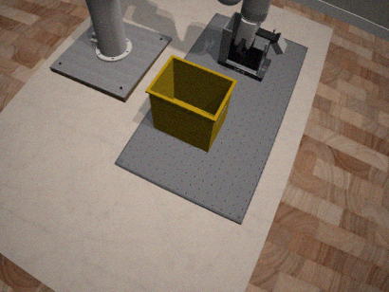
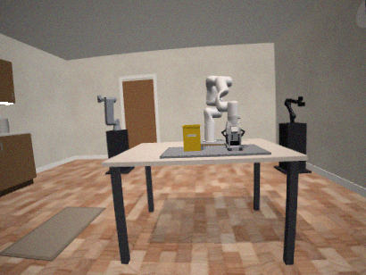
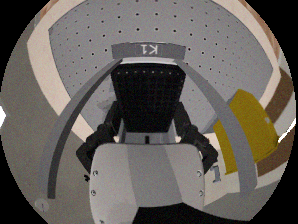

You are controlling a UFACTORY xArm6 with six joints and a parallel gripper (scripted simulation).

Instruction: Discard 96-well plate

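Now: hand 1 cm above the black 96-well plate. Round my hand: pale plate (3 cm below); then yellow plastics bin W1 (29 cm to the right, 6 cm behind, 4 cm above).
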